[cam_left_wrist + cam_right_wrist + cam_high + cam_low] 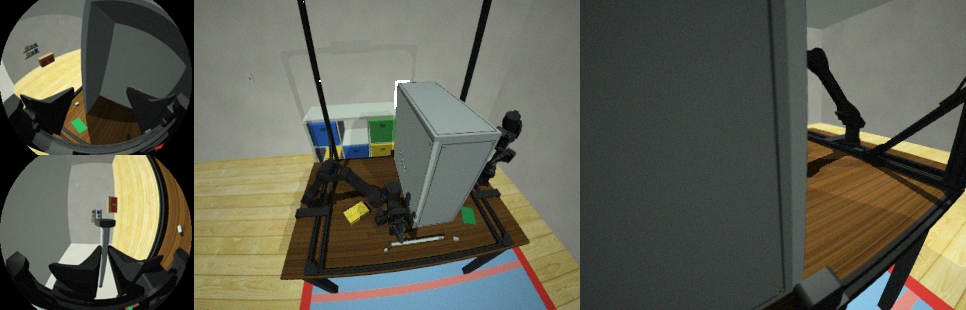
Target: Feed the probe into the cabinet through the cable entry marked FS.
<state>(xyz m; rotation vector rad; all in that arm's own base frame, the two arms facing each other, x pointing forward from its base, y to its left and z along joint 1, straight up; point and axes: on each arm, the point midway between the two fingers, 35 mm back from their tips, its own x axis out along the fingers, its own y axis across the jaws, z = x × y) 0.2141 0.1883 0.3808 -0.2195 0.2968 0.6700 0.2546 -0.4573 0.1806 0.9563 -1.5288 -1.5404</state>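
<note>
My left hand is 220 mm short of the probe, 350 mm to the left of it and 200 mm above it.
The probe lies 3 cm ahead of my right hand and 6 cm to the left of it.
</note>
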